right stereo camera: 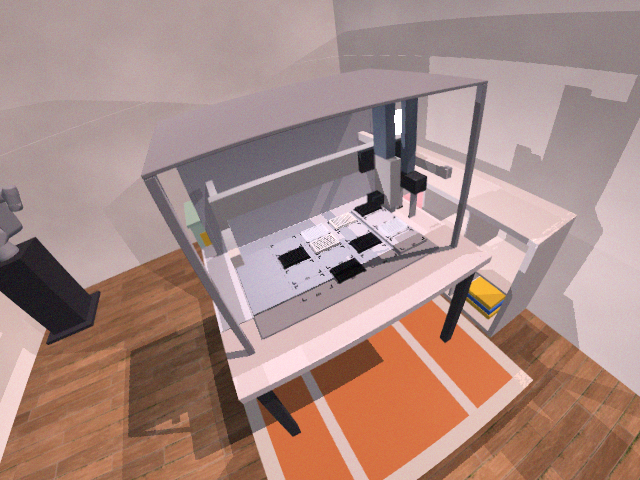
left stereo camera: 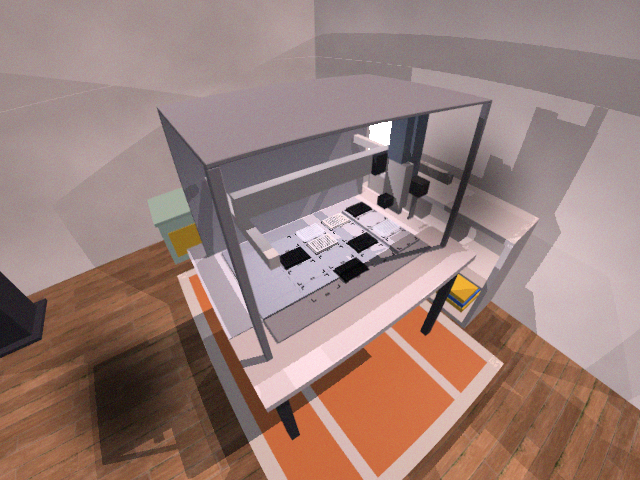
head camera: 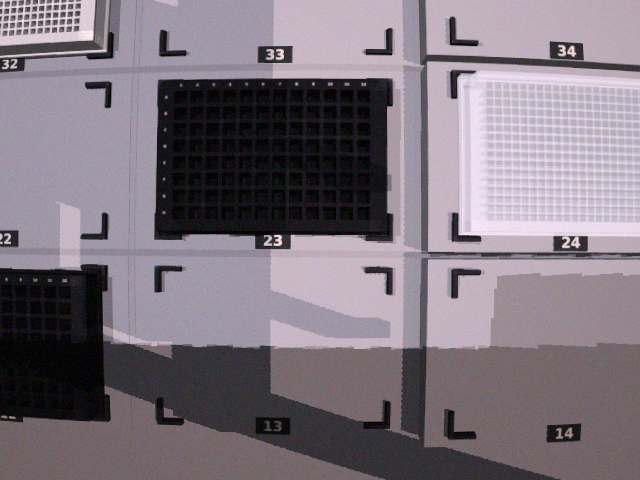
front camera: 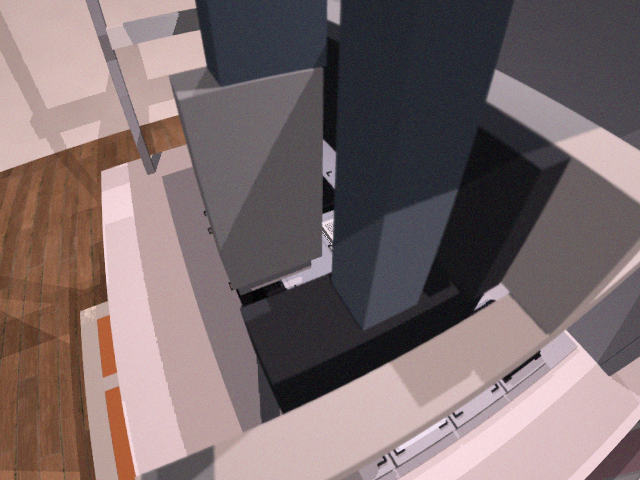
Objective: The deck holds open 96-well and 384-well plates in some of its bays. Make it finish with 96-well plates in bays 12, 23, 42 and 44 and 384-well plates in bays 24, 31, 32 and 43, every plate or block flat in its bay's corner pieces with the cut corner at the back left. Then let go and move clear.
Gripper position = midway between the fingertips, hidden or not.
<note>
In view: the gripper (front camera: pixel 351 394), a black 96-well plate (head camera: pixel 59 368), a black 96-well plate (head camera: pixel 284 156), an enclosure post (right stereo camera: pixel 153 184) and a roof (right stereo camera: pixel 190 136).
The gripper is seen too in the right stereo camera view (right stereo camera: pixel 405 212).
</note>
